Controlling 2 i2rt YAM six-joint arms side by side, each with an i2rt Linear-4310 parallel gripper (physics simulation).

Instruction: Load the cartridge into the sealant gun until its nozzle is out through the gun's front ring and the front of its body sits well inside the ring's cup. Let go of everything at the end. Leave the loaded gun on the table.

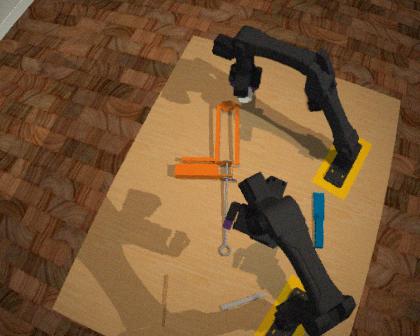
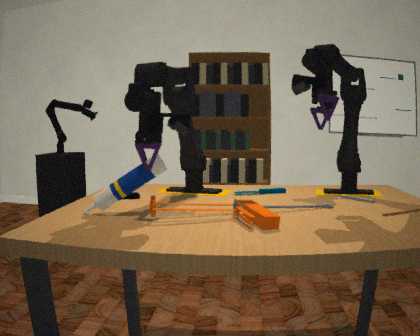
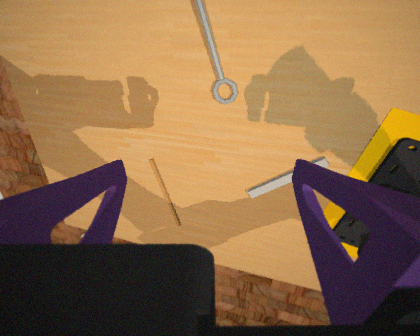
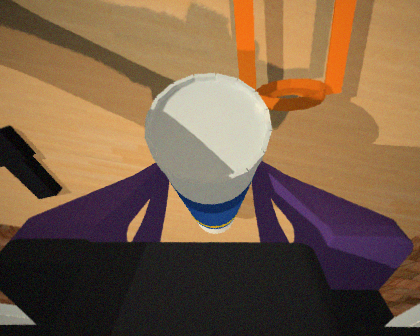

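Pixels of known places: left gripper, fingertip midpoint: (image 1: pixel 245 228) (image 2: pixel 323 125) (image 3: pixel 209 169); right gripper, fingertip midpoint: (image 2: pixel 148 169) (image 4: pixel 210 168); left arm's base, link origin: (image 1: pixel 288 319) (image 2: pixel 348 192); right arm's base, link origin: (image 1: pixel 343 162) (image 2: pixel 194 191).
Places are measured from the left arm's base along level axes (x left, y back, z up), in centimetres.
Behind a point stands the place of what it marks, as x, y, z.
The orange sealant gun (image 1: pixel 197 171) {-25.7, -49.6, 3.2} (image 2: pixel 260 215) {-25.5, -55.0, 2.9} (image 4: pixel 245 40) {-50.9, -49.7, 3.4} lies on the table. Its front ring (image 1: pixel 228 102) {-52.8, -54.5, 6.0} (image 2: pixel 153 206) {-51.7, -57.1, 4.0} (image 4: pixel 295 103) {-52.8, -54.6, 6.1} holds no cartridge. Its grey rod (image 1: pixel 226 210) {-19.8, -34.8, 1.5} (image 2: pixel 300 206) {-17.1, -33.6, 1.1} (image 3: pixel 210 42) {-14.5, -31.7, 1.2} extends out behind the handle. My right gripper (image 2: pixel 148 165) {-56.3, -49.8, 12.3} (image 4: pixel 210 168) {-56.3, -49.8, 12.3} is shut on the white and blue cartridge (image 1: pixel 244 96) (image 2: pixel 131 181) {-59.5, -53.8, 9.4} (image 4: pixel 212 125) {-52.9, -48.6, 14.2} near its rear end, just beside the ring. The cartridge is tilted, nozzle down and away from the gun; whether the nozzle touches the table is unclear. My left gripper (image 2: pixel 322 125) {-10.6, -23.8, 24.5} (image 3: pixel 209 169) {-10.6, -23.8, 24.5} is open and empty, high above the table near the rod.
A blue tool (image 1: pixel 318 220) {-32.5, -7.6, 1.6} (image 2: pixel 272 190) {-28.8, -6.7, 1.2} lies between the arm bases. A grey bar (image 1: pixel 243 301) {2.2, -14.8, 1.0} (image 3: pixel 270 184) {3.7, -16.7, 0.9} and a thin brown stick (image 1: pixel 165 300) {14.7, -34.7, 0.6} (image 3: pixel 165 192) {14.1, -35.0, 0.5} lie beyond the rod's ring end. A black object (image 4: pixel 30 165) {-73.8, -31.7, 1.1} (image 2: pixel 131 195) {-71.9, -30.9, 1.2} lies beyond the cartridge.
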